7 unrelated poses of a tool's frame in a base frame.
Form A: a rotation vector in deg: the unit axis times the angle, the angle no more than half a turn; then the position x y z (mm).
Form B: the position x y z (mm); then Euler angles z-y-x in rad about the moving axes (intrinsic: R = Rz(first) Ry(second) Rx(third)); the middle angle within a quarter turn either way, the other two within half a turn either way. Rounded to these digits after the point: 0 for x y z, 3 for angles.
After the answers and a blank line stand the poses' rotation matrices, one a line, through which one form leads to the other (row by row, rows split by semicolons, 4 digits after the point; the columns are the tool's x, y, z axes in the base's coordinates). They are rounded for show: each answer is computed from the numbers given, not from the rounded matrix.
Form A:
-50.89 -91.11 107.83 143 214 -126
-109.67 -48.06 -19.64 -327 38 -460
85.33 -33.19 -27.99 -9 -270 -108
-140.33 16.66 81.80 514 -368 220
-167.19 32.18 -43.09 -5 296 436
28.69 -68.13 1.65 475 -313 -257
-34.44 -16.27 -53.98 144 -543 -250
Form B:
143 214 -126 2.291 0.152 -1.472
-327 38 -460 0.512 -0.595 -2.190
-9 -270 -108 -0.684 -0.058 1.577
514 -368 220 -0.056 1.060 -2.836
-5 296 436 -0.424 -0.470 -2.958
475 -313 -257 -0.552 -1.101 0.912
144 -543 -250 -0.869 -0.499 -0.418

-0.6519 0.0257 -0.7579; 0.7430 -0.1785 -0.6451; -0.1518 -0.9836 0.0972
0.7217 0.6824 -0.1159; 0.4059 -0.2816 0.8694; 0.5607 -0.6745 -0.4803
0.7738 -0.0490 -0.6316; -0.6308 0.0322 -0.7753; 0.0583 0.9983 -0.0060
0.4883 -0.3158 -0.8136; -0.0276 -0.9374 0.3473; -0.8723 -0.1471 -0.4664
0.8127 -0.3296 0.4804; -0.3671 -0.9300 -0.0172; 0.4525 -0.1624 -0.8769
0.3855 -0.2801 -0.8792; -0.2372 0.8907 -0.3877; 0.8917 0.3580 0.2770
0.5672 0.8231 0.0280; -0.6705 0.4417 0.5961; 0.4782 -0.3569 0.8024

